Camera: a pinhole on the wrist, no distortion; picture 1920 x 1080 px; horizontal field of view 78.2 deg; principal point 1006.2 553.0 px. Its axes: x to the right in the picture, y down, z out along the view. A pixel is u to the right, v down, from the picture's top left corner.
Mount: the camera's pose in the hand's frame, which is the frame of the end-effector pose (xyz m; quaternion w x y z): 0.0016 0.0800 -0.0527 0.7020 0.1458 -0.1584 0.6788
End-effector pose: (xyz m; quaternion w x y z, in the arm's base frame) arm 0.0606 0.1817 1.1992 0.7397 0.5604 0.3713 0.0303
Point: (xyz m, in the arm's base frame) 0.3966 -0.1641 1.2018
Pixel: 1354.6 347.9
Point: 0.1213 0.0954 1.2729
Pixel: 1328.8 793.0
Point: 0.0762 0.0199 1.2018
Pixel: 799.6 856.3
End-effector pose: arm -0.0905 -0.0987 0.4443 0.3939 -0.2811 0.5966 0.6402
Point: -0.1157 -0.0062 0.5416
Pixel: 1499.5 980.5
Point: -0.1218 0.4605 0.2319
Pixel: outside the picture
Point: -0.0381 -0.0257 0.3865
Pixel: 420.5 299.5
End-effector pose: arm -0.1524 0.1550 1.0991 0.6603 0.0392 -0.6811 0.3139
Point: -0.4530 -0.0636 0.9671
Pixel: 1326.7 1015.4
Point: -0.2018 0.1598 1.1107
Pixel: 877.8 336.4
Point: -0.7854 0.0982 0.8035
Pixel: outside the picture
